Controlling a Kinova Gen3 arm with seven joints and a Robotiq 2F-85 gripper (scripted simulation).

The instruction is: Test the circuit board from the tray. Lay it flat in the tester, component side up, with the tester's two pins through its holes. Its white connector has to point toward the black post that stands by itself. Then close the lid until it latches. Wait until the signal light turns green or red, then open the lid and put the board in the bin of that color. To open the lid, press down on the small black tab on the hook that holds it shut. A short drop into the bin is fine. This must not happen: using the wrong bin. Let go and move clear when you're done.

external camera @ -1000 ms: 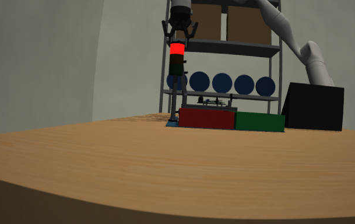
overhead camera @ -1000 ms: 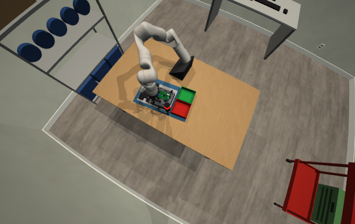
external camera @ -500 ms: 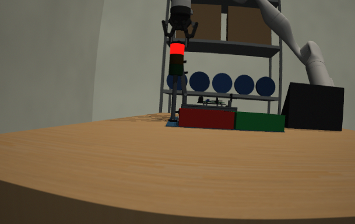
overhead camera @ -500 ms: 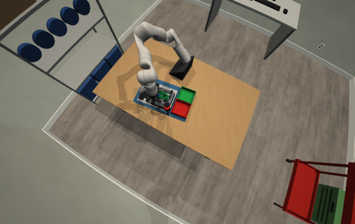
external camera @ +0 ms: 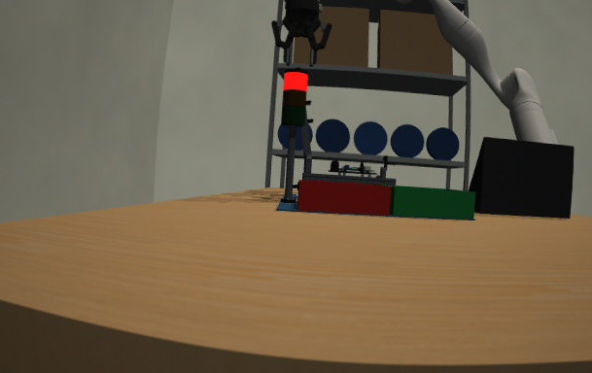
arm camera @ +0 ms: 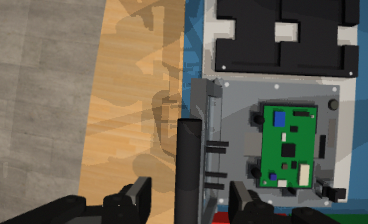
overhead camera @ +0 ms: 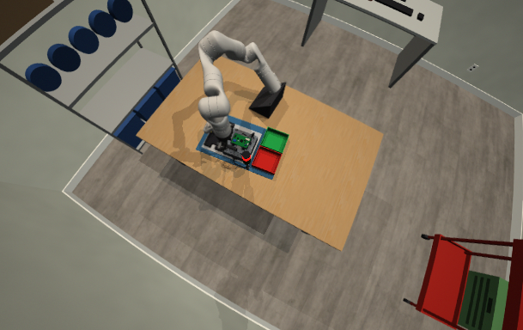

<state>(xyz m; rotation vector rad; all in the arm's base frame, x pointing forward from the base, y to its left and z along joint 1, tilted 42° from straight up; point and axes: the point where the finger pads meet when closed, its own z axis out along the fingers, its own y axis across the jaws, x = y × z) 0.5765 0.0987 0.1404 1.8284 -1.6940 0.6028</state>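
The green circuit board lies 130 mm behind my hand, 10 mm to the right of it and 240 mm below it. Also, from my hand: tester lid (10 mm behind, 120 mm below); then red bin (100 mm behind, 190 mm to the left, 300 mm below); then green bin (250 mm behind, 180 mm to the left, 300 mm below).
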